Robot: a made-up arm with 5 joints. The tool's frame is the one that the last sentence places.
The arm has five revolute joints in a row. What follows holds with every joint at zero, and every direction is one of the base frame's.
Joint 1 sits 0.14 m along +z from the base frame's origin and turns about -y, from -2.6 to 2.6 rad.
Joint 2 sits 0.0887 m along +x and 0.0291 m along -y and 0.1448 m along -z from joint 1 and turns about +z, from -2.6 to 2.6 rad.
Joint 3 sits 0.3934 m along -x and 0.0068 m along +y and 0.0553 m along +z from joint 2 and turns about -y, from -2.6 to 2.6 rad.
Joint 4 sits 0.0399 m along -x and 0.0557 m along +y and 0.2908 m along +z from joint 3 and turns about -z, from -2.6 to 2.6 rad.
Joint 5 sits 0.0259 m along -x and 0.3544 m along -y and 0.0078 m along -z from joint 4 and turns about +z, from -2.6 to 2.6 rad.
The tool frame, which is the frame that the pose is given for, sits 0.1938 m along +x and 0.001 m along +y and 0.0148 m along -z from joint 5; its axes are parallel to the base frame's.
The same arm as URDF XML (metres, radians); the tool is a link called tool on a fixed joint. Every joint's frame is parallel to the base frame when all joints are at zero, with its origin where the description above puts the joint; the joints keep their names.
<robot name="arm">
<joint name="joint 1" type="revolute"><parent link="base"/><child link="link1"/><origin xyz="0 0 0.14"/><axis xyz="0 -1 0"/><limit lower="-2.6" upper="2.6"/></joint>
<joint name="joint 2" type="revolute"><parent link="link1"/><child link="link2"/><origin xyz="0.0887 -0.0291 -0.1448"/><axis xyz="0 0 1"/><limit lower="-2.6" upper="2.6"/></joint>
<joint name="joint 3" type="revolute"><parent link="link2"/><child link="link3"/><origin xyz="-0.3934 0.0068 0.0553"/><axis xyz="0 -1 0"/><limit lower="-2.6" upper="2.6"/></joint>
<joint name="joint 4" type="revolute"><parent link="link3"/><child link="link4"/><origin xyz="-0.0399 0.0557 0.2908"/><axis xyz="0 0 -1"/><limit lower="-2.6" upper="2.6"/></joint>
<joint name="joint 5" type="revolute"><parent link="link4"/><child link="link5"/><origin xyz="-0.0259 -0.3544 -0.0078"/><axis xyz="0 0 1"/><limit lower="-2.6" upper="2.6"/></joint>
<joint name="tool_fixed" type="fixed"><parent link="link5"/><child link="tool"/><origin xyz="0.1938 0.001 -0.0148"/></joint>
<link name="base"/>
<link name="link1"/>
<link name="link2"/>
<link name="link3"/>
<link name="link4"/>
<link name="link5"/>
<link name="tool"/>
</robot>

